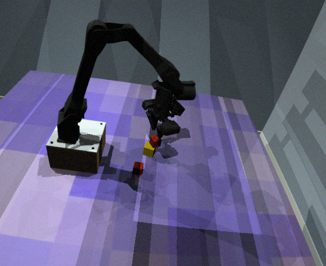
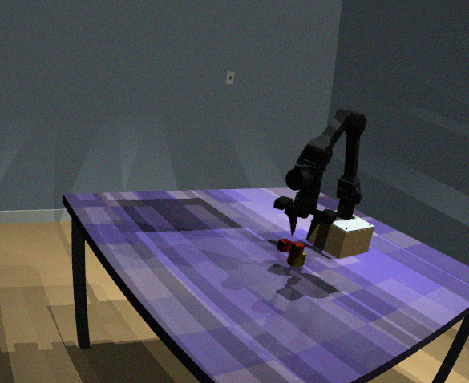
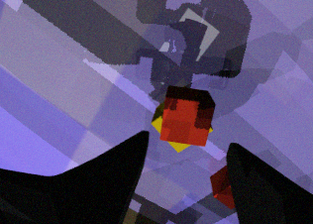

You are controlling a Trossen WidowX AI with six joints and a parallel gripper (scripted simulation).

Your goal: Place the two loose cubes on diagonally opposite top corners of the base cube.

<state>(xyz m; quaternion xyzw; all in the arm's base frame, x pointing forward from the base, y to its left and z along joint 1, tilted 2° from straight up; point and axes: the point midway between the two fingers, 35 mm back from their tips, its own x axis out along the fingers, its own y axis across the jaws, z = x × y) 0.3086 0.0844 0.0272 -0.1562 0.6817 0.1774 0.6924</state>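
My gripper tip is 20 mm past the yellow cube, 10 mm to the left of it and 80 mm above it.
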